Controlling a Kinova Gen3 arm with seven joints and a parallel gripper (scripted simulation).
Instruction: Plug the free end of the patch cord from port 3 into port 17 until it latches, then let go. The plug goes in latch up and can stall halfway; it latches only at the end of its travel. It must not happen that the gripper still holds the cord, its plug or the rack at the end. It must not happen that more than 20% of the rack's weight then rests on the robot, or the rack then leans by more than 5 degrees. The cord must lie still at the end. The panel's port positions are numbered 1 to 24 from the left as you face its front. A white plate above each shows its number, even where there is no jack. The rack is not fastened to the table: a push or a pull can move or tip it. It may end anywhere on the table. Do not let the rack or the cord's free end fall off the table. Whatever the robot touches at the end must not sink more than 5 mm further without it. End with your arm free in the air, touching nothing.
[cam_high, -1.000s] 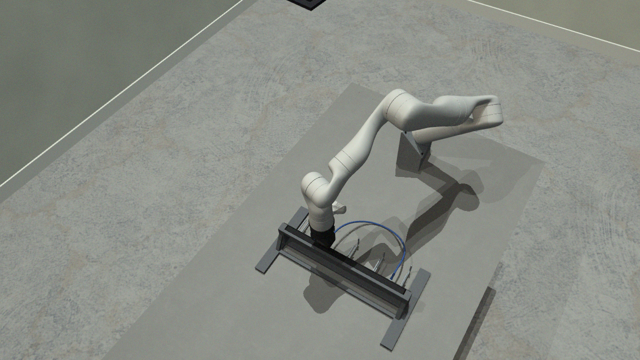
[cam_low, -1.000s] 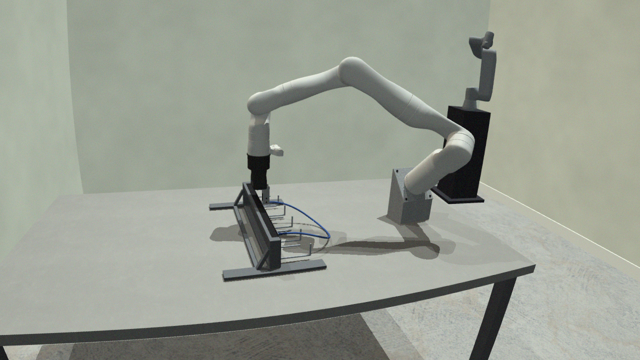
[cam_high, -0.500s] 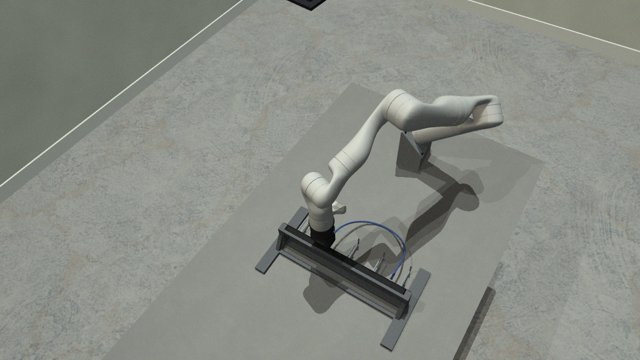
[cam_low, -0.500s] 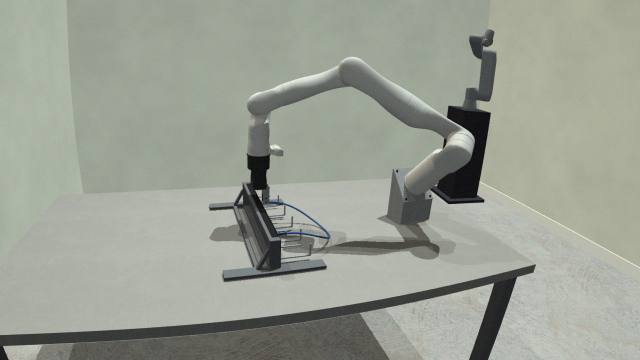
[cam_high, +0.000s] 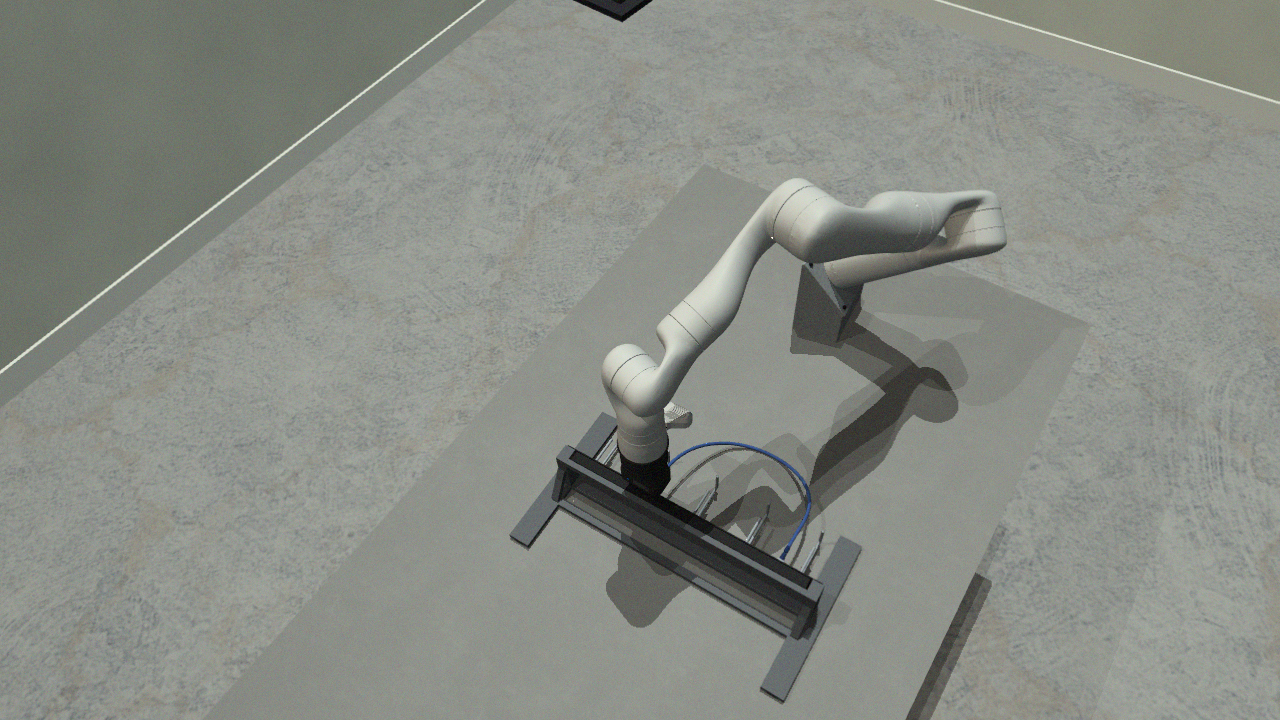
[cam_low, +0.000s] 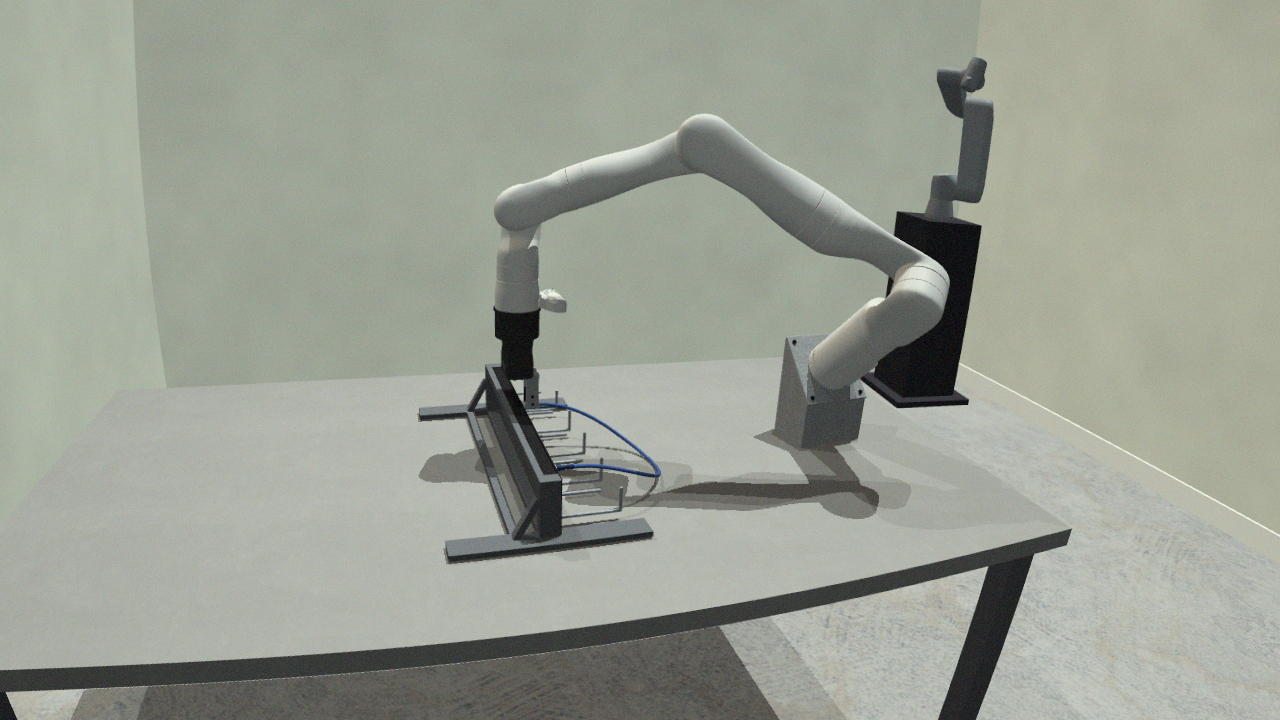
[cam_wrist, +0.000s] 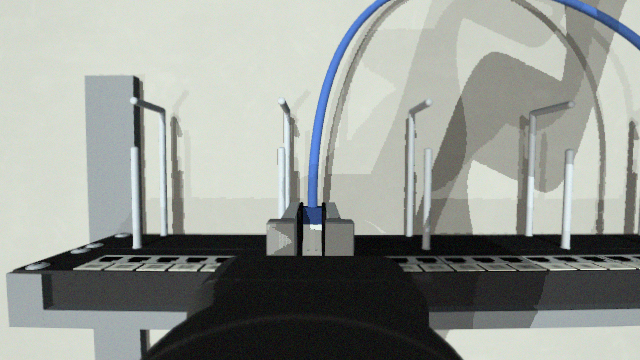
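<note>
The plug is 1 cm ahead of my hand and 1 cm below it.
</note>
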